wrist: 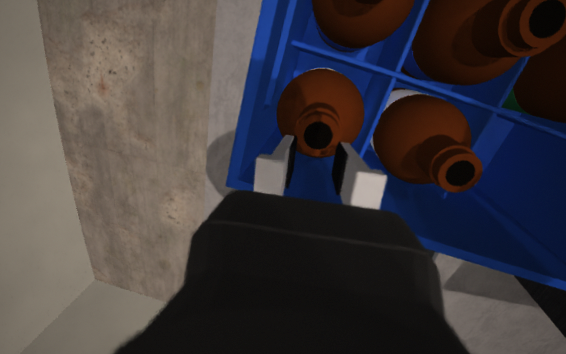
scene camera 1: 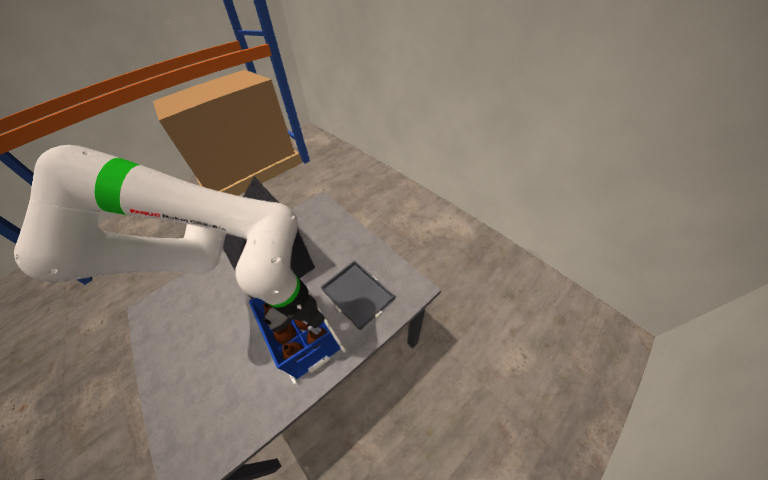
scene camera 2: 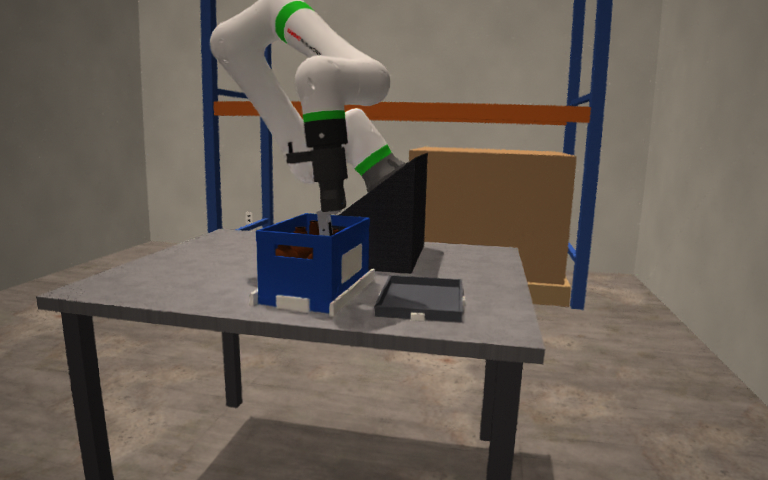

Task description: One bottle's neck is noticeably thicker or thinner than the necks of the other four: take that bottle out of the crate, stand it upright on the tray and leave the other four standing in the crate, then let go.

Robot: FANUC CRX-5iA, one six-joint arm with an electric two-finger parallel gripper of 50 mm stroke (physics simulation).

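Frame: origin at the arm's base, x back, y left, z down, level; centimetres.
Seen in the pictures: gripper, fingertip midpoint: point(wrist: 314, 155) point(scene camera 1: 315, 328); arm's base, origin of the base link: point(scene camera 2: 388, 180).
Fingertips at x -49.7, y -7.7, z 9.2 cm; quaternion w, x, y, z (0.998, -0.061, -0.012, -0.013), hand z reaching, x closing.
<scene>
Offsets run from my fingertips to a thing's middle. "spot": to the spot under its first point. Level surfaces: height alone.
My gripper point(scene camera 1: 314, 330) point(scene camera 2: 324, 227) point(wrist: 314, 155) points down into the blue crate {dx +9.7, dy -4.8, dz +7.2 cm} point(scene camera 1: 297, 367) point(scene camera 2: 294, 280) point(wrist: 242, 145) and is shut on the neck of a brown bottle {dx +0.0, dy -1.4, dz +7.4 cm} point(wrist: 320, 92) in a corner compartment. That bottle is upright in its compartment; its base is hidden. A second bottle {dx +8.9, dy -0.6, dz +7.4 cm} point(wrist: 415, 132) stands beside it. Two more bottles {spot: dx +1.6, dy -8.0, dz +4.0 cm} point(wrist: 360, 27) {dx +9.9, dy -9.1, dz +7.4 cm} point(wrist: 457, 55) are in the row behind, and part of another bottle {spot: dx +16.0, dy -6.2, dz +5.3 cm} point(wrist: 545, 90) shows at the right edge of the wrist view. The dark grey tray {spot: dx +12.7, dy +19.3, dz +15.4 cm} point(scene camera 1: 344, 289) point(scene camera 2: 424, 294) lies beside the crate with nothing on it.
White strips {spot: dx +5.9, dy +5.2, dz +14.1 cm} point(scene camera 2: 353, 291) stand along the crate's foot. A black pedestal point(scene camera 2: 396, 226) rises behind the crate and tray on the grey table {dz +15.9 cm} point(scene camera 1: 192, 362) point(scene camera 2: 186, 271). A large cardboard box point(scene camera 1: 226, 130) point(scene camera 2: 492, 215) stands in the background.
</scene>
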